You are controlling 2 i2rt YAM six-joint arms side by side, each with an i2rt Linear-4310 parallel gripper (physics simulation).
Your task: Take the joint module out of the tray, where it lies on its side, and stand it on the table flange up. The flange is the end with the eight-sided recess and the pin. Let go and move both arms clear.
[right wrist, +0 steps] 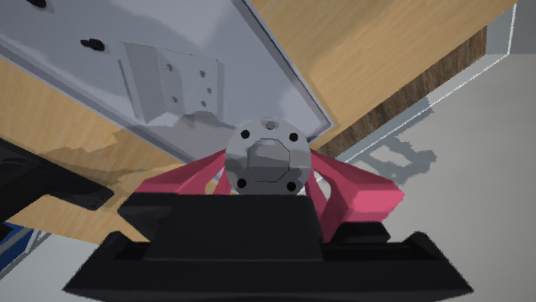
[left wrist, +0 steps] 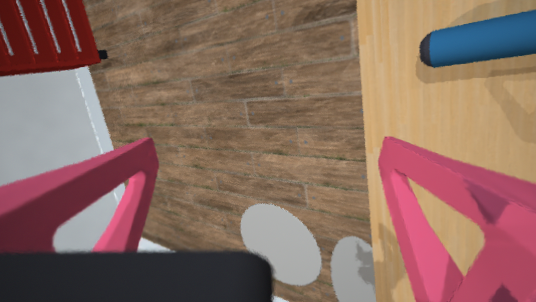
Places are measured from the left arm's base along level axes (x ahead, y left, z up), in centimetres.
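Pixels of known places: left gripper, fingertip midpoint: [left wrist: 268,150]; right gripper, fingertip midpoint: [right wrist: 268,151]; right arm's base, link origin: [right wrist: 40,171].
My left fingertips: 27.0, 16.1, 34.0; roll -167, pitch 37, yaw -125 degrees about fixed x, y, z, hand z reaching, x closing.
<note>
Ahead of a thing's pixels: the offset from my left fingertips to its top centre, as dx, dy, dz. "pt": to the spot under its first point. Level surfaces: height alone.
The joint module @[-30.9, -94.2, -18.8] [right wrist: 269,159] is in the right wrist view, held between the pink fingers of my right gripper [right wrist: 268,151]. Its round grey flange end faces the wrist camera and shows the eight-sided recess, several dark holes and the pin at the upper rim. The rest of its body is hidden behind the flange. The grey tray [right wrist: 295,74] lies beyond and below the module, which appears above the tray's near corner; the exact height is unclear. My left gripper [left wrist: 268,150] is wide open and empty, over the table's edge. The module does not show in the left wrist view.
A blue cylinder with a dark end @[pt -0.2, -4.8, -30.0] [left wrist: 480,44] lies on the table @[dz -34.0] [left wrist: 395,115]. A grey bracket [right wrist: 187,82] and small black parts @[pt -29.1, -74.7, -32.6] [right wrist: 93,44] lie in the tray. A black object [right wrist: 50,175] is at the left of the right wrist view. A red ribbed object [left wrist: 45,35] is beyond the table.
</note>
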